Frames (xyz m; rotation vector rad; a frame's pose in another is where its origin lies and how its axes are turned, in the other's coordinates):
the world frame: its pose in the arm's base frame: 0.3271 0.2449 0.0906 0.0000 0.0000 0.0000
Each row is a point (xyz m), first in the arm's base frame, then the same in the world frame.
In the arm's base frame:
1: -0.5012 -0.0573 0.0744
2: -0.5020 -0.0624 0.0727
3: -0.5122 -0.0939 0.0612
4: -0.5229 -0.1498 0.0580
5: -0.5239 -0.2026 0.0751
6: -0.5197 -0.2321 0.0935
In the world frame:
1: -0.8283 -0.3022 -0.0162
2: -0.8291 -0.3073 -0.0179
3: -0.8393 -0.3388 -0.0294
4: -0.8500 -0.3947 -0.0326
5: -0.8510 -0.4475 -0.0155
6: -0.8468 -0.4770 0.0029

